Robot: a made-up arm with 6 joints. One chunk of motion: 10 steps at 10 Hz.
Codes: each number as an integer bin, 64 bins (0 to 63) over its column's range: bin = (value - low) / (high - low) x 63, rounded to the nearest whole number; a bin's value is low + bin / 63 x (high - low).
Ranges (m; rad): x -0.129..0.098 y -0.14..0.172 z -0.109..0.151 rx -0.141..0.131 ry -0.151..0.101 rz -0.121..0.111
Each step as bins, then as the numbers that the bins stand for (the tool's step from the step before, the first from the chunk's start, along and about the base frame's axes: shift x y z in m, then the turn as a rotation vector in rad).
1 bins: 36 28 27 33 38 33
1 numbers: 0.00071 -0.00133 0.00243 0.00148 0.00100 0.00052
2 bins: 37 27 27 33 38 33
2 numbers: 0.00432 -0.00629 0.00243 0.00148 0.00100 0.00052
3 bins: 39 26 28 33 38 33
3 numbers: 0.01152 -0.01124 0.00656 0.00148 0.00100 0.00052
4 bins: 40 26 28 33 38 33
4 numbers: 0.01513 -0.01124 0.00656 0.00148 0.00100 0.00052
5 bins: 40 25 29 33 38 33
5 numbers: 0.01513 -0.01619 0.01068 0.00148 0.00100 0.00052
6 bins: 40 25 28 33 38 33
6 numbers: 0.01513 -0.01619 0.00656 0.00148 0.00100 0.00052
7 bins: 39 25 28 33 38 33
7 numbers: 0.01152 -0.01619 0.00656 0.00148 0.00100 0.00052
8 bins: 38 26 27 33 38 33
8 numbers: 0.00792 -0.01124 0.00243 0.00148 0.00100 0.00052
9 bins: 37 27 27 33 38 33
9 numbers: 0.00432 -0.00629 0.00243 0.00148 0.00100 0.00052
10 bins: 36 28 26 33 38 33
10 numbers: 0.00071 -0.00133 -0.00170 0.00148 0.00100 0.00052
